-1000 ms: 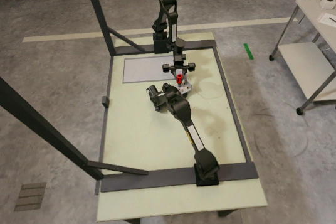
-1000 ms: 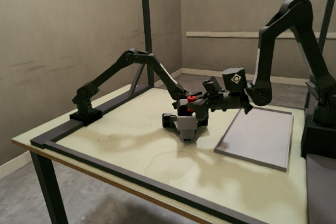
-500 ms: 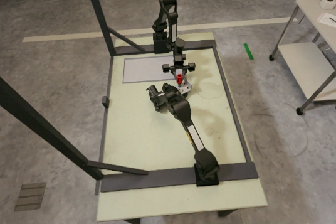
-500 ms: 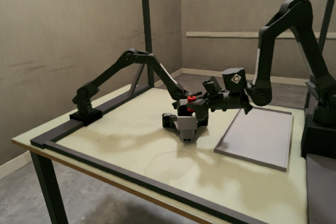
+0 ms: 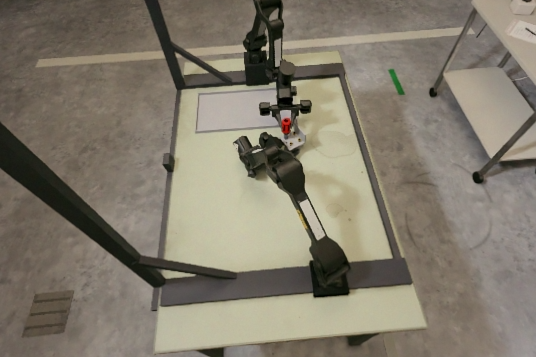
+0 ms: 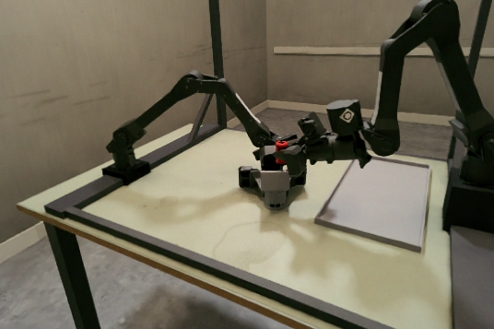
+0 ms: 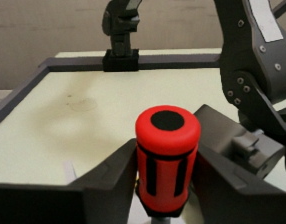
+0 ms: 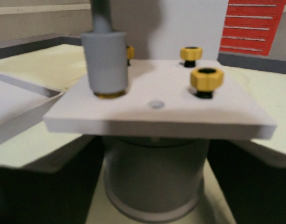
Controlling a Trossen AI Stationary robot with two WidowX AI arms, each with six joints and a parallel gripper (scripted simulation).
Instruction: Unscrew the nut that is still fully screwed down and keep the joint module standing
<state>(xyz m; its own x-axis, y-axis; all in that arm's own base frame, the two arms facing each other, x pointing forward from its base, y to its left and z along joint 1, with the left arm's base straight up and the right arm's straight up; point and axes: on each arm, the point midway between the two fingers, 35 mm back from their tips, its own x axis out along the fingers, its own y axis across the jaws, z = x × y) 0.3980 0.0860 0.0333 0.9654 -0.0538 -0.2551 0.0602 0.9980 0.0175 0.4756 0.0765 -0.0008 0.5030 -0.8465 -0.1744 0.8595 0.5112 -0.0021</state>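
The red-handled nut driver is 20 mm to the right of my left hand and 30 mm below it. From my left hand the other things lie so: nut 50 mm to the right, 70 mm below; pale bracket 20 mm ahead, 30 mm to the right, 70 mm below; grey joint module 10 mm ahead, 30 mm to the right, 110 mm below.
Now: right hand 2 cm short of the grey joint module and 1 cm to the right of it. From my right hand the other things lie so: nut (4 cm above, 1 cm to the right, 1 cm ahead); pale bracket (4 cm above, 3 cm ahead, 1 cm to the left); red-handled nut driver (8 cm above, 2 cm to the left).
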